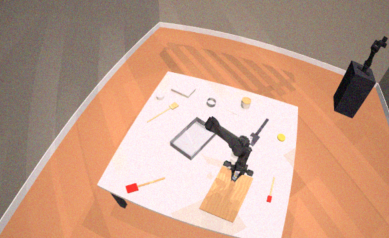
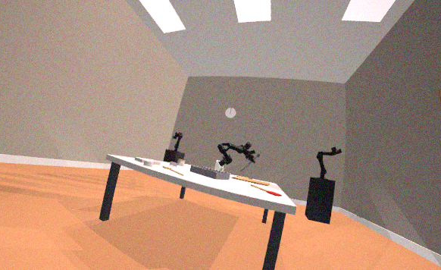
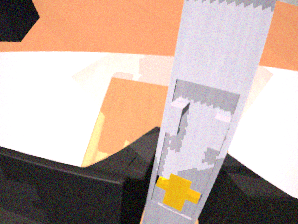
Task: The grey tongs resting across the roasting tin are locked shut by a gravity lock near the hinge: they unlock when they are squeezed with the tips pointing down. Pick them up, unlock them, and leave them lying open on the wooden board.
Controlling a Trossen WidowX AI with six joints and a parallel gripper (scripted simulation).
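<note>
My gripper tip is now 3 cm to the left of the yellow lock piece and 2 cm below it. Also, from my gripper tip: wooden board 19 cm below; red spatula 54 cm ahead, 18 cm to the left, 19 cm below; grey roasting tin 38 cm ahead, 32 cm to the right, 17 cm below.
</note>
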